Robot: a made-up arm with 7 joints.
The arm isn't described. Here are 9 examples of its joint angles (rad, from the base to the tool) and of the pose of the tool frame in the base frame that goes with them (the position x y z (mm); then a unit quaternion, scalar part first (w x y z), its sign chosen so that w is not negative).
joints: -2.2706 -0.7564 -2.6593 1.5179 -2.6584 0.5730 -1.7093
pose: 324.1 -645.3 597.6 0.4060 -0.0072 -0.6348 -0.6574
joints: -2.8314 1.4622 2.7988 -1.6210 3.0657 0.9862 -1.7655
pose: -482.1 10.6 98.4 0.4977 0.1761 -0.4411 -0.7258
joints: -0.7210 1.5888 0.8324 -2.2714 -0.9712 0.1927 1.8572
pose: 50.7 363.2 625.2 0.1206 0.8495 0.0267 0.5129
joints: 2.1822 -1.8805 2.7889 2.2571 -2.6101 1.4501 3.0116
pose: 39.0 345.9 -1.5 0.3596 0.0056 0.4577 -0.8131
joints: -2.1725 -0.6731 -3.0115 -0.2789 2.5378 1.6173 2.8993
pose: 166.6 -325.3 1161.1 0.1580 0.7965 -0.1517 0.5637
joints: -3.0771 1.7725 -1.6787 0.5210 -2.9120 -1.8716 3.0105
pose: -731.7 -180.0 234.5 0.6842 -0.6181 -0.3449 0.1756
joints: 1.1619 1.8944 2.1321 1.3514 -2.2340 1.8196 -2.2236
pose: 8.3 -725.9 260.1 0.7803 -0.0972 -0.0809 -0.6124
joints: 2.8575 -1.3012 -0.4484 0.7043 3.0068 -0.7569 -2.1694
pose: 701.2 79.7 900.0 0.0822 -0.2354 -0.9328 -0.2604
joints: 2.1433 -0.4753 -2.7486 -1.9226 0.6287 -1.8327 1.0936
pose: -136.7 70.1 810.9 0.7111 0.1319 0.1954 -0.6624
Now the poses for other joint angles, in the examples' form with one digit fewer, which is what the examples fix.
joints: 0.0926 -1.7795 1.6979 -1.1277 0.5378 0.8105 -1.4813
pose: -732 391 218 0.058 -0.404 0.299 -0.862
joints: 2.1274 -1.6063 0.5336 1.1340 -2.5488 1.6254 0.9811
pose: 329 710 606 0.608 0.512 -0.442 -0.416
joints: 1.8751 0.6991 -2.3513 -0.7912 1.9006 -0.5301 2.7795
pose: -441 -580 944 0.226 0.618 0.625 0.419
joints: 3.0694 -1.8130 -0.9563 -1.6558 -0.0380 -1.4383 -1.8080
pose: 325 317 140 0.559 -0.336 0.713 -0.257
